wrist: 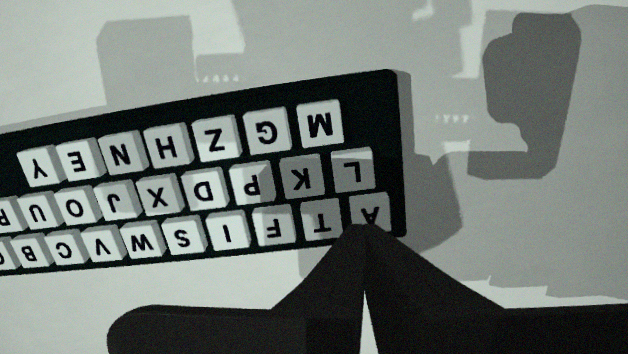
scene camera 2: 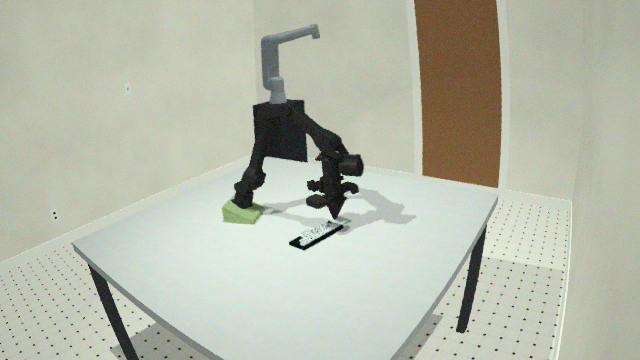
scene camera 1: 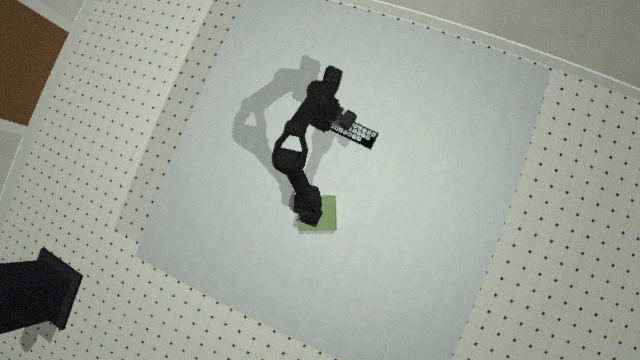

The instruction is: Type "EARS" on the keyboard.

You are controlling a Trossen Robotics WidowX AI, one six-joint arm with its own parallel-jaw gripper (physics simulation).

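Observation:
The black keyboard with white keys lies on the table, its letters upside down in the wrist view. My gripper is shut and empty, pointing down at the keyboard's end. In the wrist view its tips overlap the lower edge of the A key; whether they touch it I cannot tell. The E key is in the row with M, toward the left. The S key is in A's row. A key that looks like R is cut by the left edge.
The arm's base stands on a green wedge block on the pale table. The T key is beside A, and the L key is in the neighbouring row. A grey arm on a black pedestal stands behind the table.

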